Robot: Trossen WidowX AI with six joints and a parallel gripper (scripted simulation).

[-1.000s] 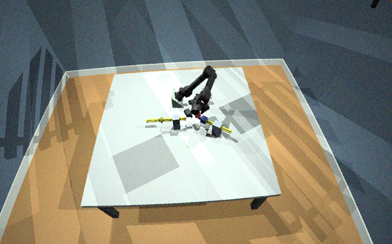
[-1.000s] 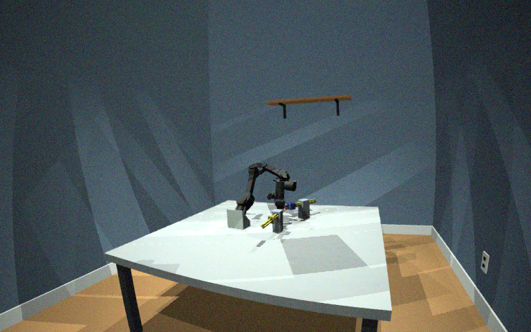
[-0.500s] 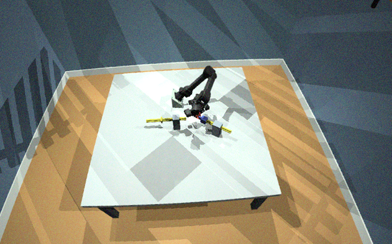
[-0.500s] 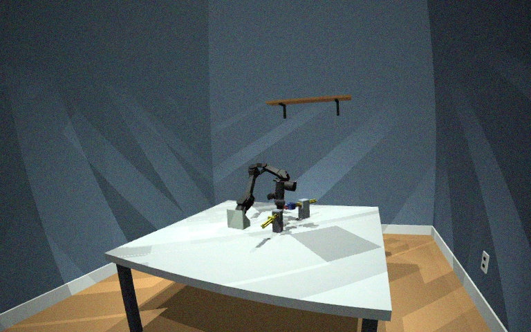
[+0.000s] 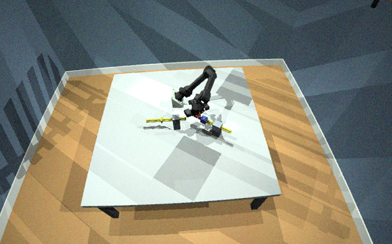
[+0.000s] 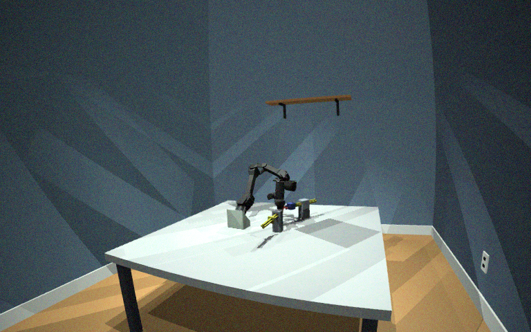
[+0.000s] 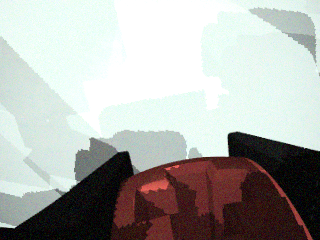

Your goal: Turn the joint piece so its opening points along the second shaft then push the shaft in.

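My gripper tip is 4 cm below the red joint piece, 2 cm short of it and 1 cm to the right of it.
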